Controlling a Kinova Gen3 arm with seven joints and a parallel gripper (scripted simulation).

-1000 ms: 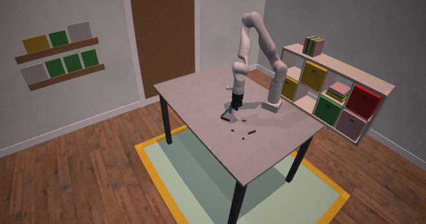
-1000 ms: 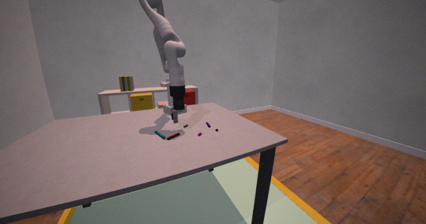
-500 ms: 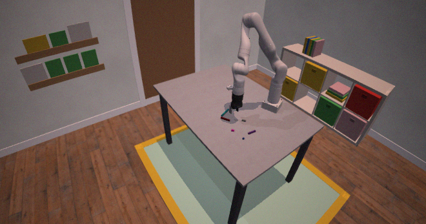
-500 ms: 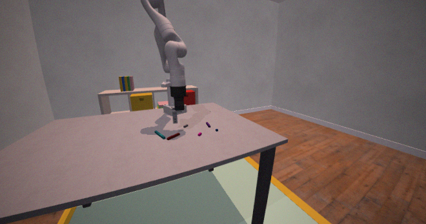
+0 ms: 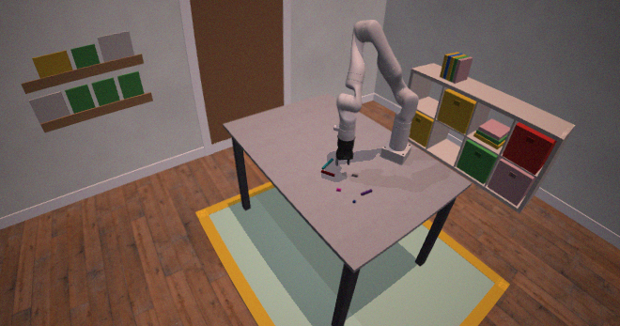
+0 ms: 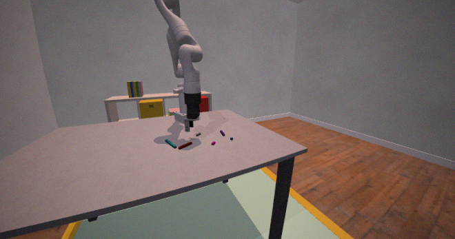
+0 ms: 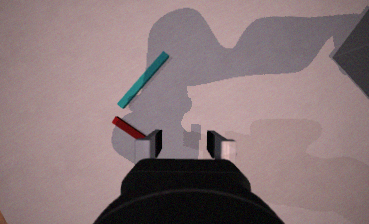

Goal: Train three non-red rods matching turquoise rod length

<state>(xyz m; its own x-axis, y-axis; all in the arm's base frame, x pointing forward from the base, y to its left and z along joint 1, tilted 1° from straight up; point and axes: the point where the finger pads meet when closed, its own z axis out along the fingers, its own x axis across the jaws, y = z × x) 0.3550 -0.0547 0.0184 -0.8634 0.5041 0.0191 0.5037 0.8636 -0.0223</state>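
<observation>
The blue rod is 190 mm to the left of my hand, 90 mm ahead of it and 70 mm below it. Also, from my hand: grey rod 70 mm below, 50 mm to the left, 40 mm behind; red rod 70 mm below, 60 mm ahead, 30 mm to the right; turquoise rod 100 mm to the right, 70 mm below, 10 mm ahead.
</observation>
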